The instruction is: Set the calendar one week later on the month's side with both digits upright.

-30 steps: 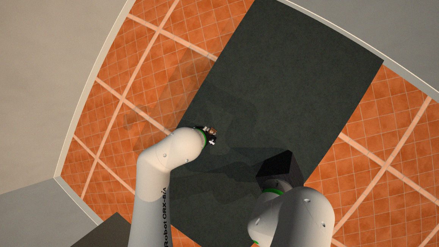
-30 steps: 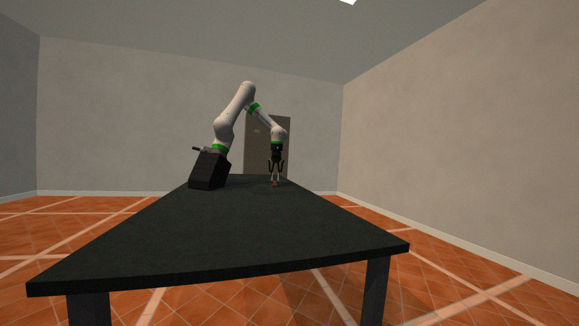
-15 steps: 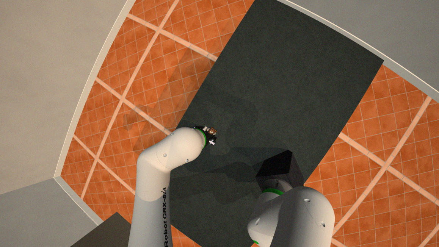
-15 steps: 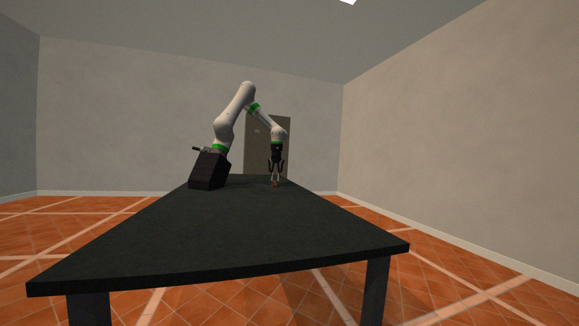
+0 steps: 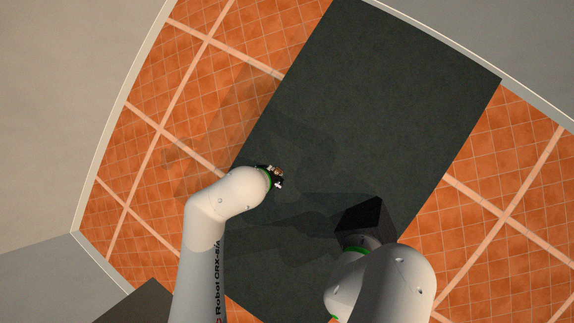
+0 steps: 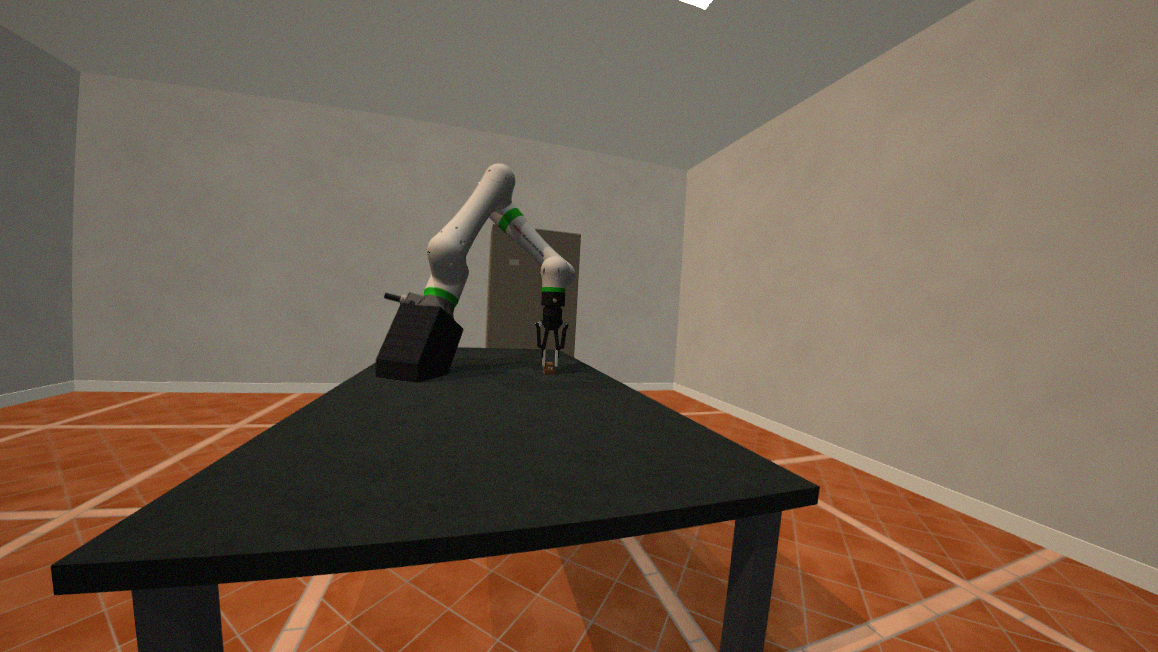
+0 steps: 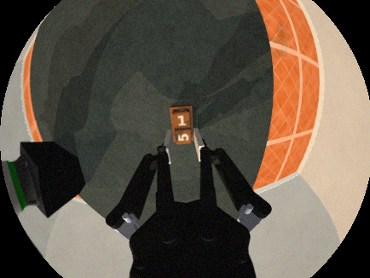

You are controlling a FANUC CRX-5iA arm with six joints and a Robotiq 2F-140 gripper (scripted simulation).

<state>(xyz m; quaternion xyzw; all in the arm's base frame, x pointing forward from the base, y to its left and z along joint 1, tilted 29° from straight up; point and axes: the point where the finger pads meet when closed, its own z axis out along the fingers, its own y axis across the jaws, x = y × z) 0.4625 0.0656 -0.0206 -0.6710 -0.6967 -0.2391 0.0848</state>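
My gripper is now 4 cm above the brown cube. From my hand the other things lie so: brown tray 5 cm below, 2 cm to the left.
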